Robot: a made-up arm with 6 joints.
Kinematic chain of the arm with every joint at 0, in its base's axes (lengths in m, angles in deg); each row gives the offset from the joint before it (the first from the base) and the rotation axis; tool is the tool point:
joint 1: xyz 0 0 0.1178 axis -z
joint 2: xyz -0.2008 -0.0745 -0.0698 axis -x
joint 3: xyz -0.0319 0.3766 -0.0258 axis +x
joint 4: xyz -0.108 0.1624 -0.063 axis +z
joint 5: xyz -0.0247 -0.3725 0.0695 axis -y
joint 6: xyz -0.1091 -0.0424 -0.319 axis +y
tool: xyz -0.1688 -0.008 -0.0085
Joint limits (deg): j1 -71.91..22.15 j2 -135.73..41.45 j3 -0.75..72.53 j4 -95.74..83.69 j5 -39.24..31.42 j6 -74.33..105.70
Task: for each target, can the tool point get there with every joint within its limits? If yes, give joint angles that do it. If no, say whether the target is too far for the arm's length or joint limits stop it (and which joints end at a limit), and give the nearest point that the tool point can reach.
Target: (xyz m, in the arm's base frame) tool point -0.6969 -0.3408 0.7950
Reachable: yes | joints -29.72 -104.54 55.16 -34.85 6.85 -25.10
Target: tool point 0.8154 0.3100 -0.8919
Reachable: no: joint limits stop it (at a limit: joint 1, joint 2, joint 4, joint 5, joint 6) | nearest point 0.2590 0.3952 -0.6744 | short by 0.603 m
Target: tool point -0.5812 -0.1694 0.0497
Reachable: yes | joints -42.16 -75.63 12.41 18.07 -10.88 10.45
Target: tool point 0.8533 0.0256 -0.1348
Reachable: no: joint limits stop it (at a limit: joint 1, joint 2, joint 3) | nearest point 0.2473 -0.0924 -0.2187 | short by 0.623 m
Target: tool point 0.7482 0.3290 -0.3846
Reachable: no: joint limits stop it (at a limit: joint 1, joint 5, joint 6) | nearest point 0.3087 0.5079 -0.3846 | short by 0.474 m
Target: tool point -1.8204 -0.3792 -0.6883
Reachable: no: too far | nearest point -1.1297 -0.2353 -0.4227 | short by 0.754 m
